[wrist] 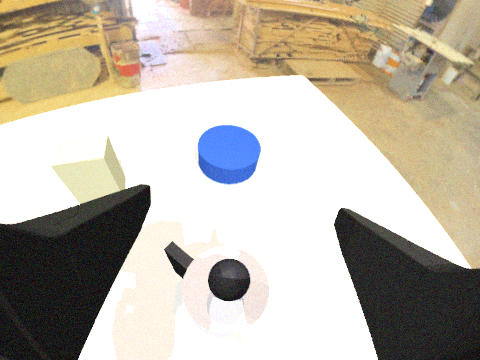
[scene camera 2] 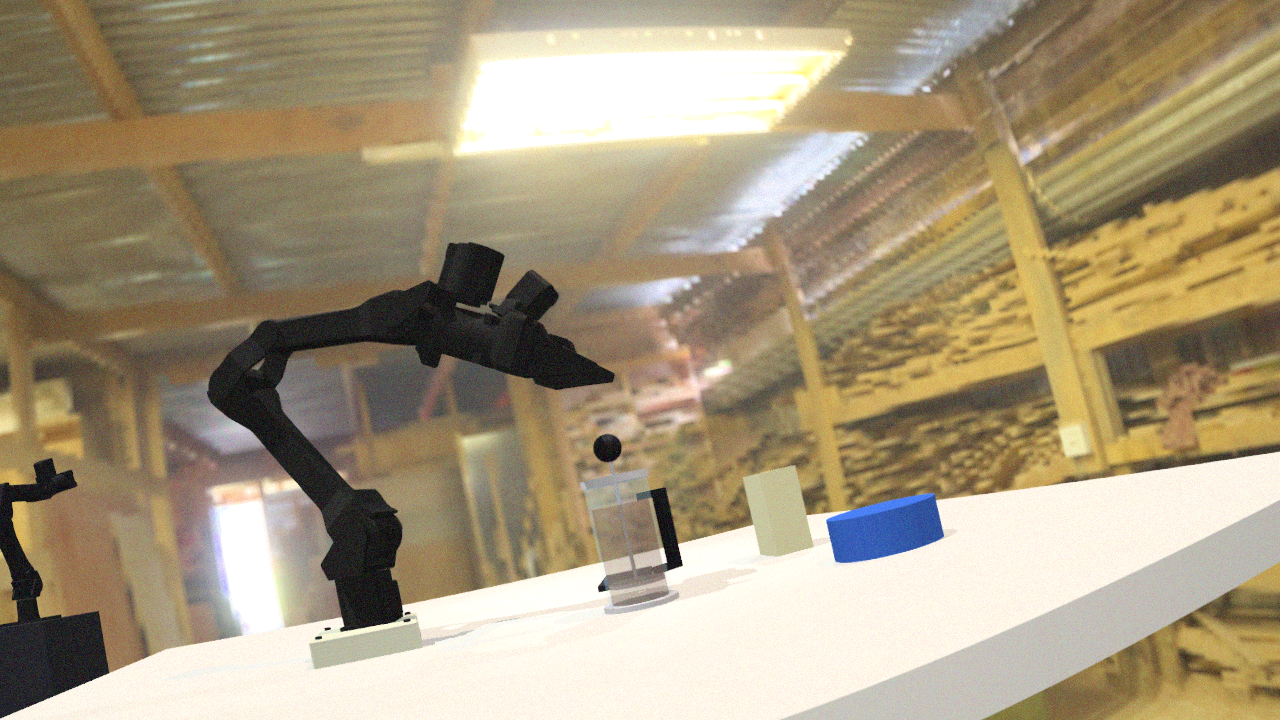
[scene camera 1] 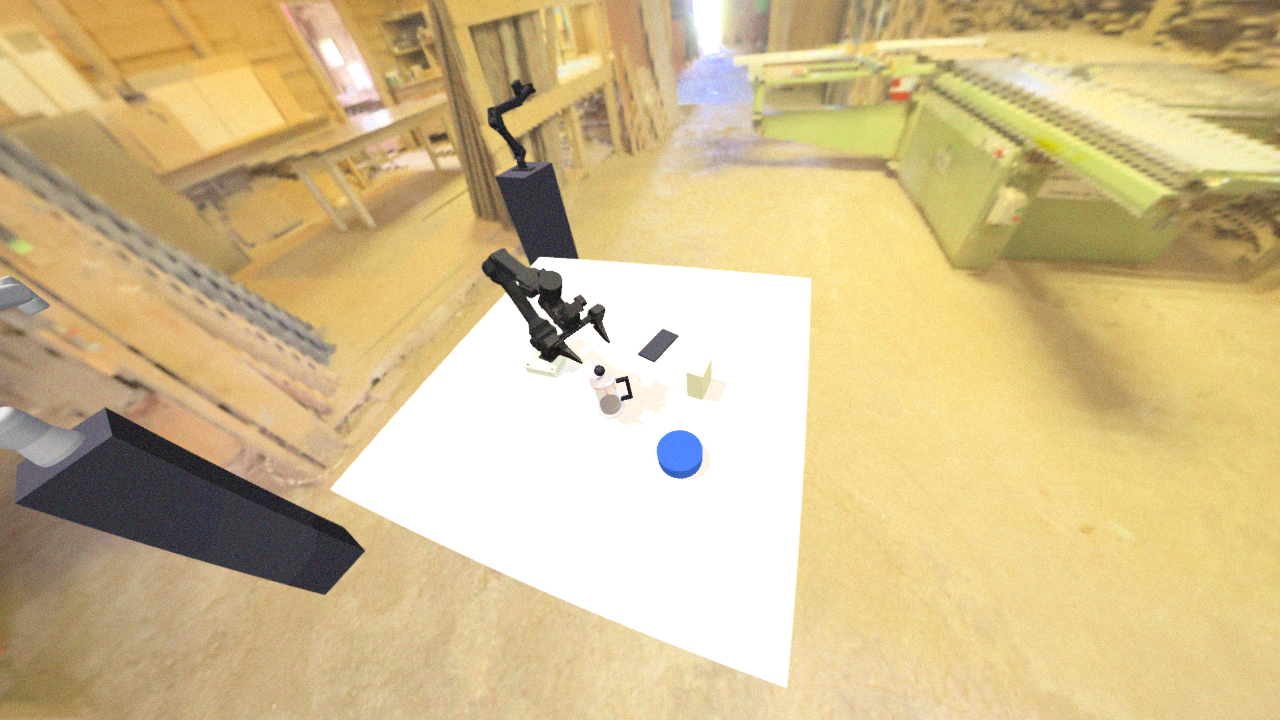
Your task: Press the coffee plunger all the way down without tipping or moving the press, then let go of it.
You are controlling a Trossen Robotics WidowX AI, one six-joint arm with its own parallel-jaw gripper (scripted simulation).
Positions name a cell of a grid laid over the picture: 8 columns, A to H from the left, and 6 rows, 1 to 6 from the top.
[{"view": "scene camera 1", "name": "gripper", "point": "D3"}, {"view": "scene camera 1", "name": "glass coffee press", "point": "D4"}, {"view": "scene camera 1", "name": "cream block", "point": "E4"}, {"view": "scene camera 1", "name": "blue flat cylinder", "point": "E4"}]
